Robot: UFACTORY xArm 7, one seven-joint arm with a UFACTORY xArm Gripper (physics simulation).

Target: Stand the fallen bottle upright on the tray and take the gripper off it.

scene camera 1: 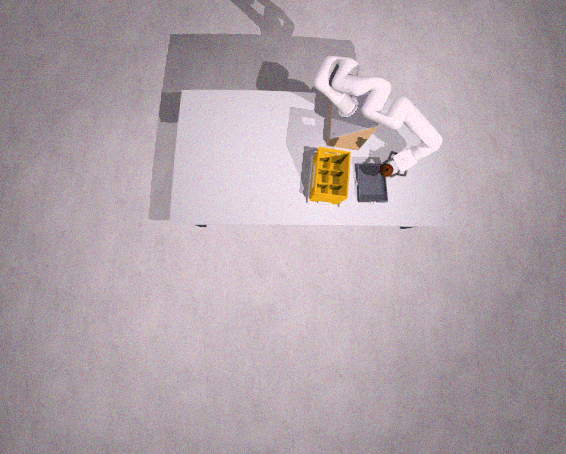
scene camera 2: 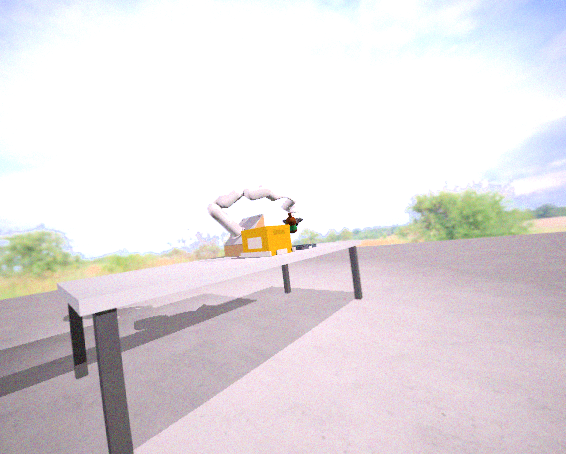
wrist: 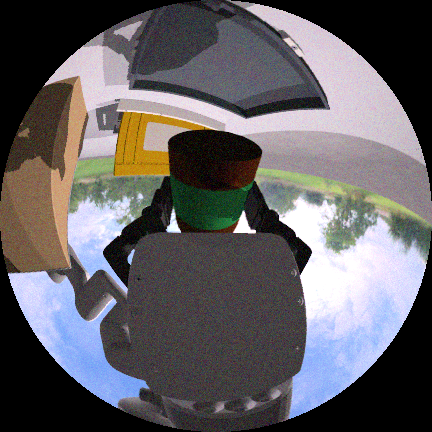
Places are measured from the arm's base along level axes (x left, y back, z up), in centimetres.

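Where they show: gripper, fingertip midpoint: [scene camera 2: 291, 225] [wrist: 209, 188]; arm's base, origin of the base link: [scene camera 1: 348, 107] [scene camera 2: 239, 233].
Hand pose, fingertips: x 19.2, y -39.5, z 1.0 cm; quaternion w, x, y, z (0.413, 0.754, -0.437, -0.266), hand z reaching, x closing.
Observation:
Each offset is from my fingertips to the top centre of the thing. Level surfaces: height alone.
The brown bottle [scene camera 1: 386, 170] [scene camera 2: 293, 225] [wrist: 214, 200] with a green label is off the tray, between my gripper's fingers. It looks roughly upright in the second scene view; its dark flat base faces outward in the wrist view. My gripper [scene camera 1: 389, 168] [scene camera 2: 294, 222] [wrist: 209, 188] is shut on the bottle and holds it in the air, near the tray's back right corner as the first scene view shows it. The shallow dark grey tray {dy -1.8, dx -0.8, dz -15.8 cm} [scene camera 1: 372, 187] [scene camera 2: 305, 246] [wrist: 265, 67] lies on the table. The fingertips are partly hidden by the bottle.
A yellow crate with compartments {dy -1.4, dx -30.6, dz -0.8 cm} [scene camera 1: 330, 198] [scene camera 2: 278, 241] [wrist: 131, 145] stands beside the tray. A wooden box or wedge with a sloping top [scene camera 1: 351, 139] [scene camera 2: 233, 250] [wrist: 60, 200] stands behind the crate, near the arm's base. All stand on a long white table {dz -18.3 cm} [scene camera 1: 235, 160] [scene camera 2: 165, 280].

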